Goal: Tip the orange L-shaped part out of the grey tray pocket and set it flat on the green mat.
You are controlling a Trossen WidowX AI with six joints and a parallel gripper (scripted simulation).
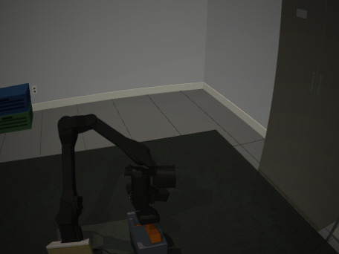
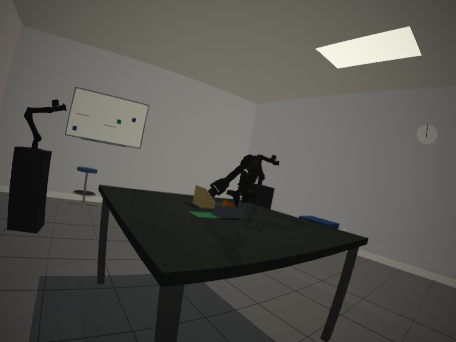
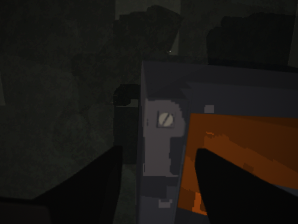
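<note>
The orange L-shaped part is 6 cm to the right of my gripper tip. Also, from my gripper tip: green mat: 22 cm to the right, 7 cm below, 2 cm ahead.
</note>
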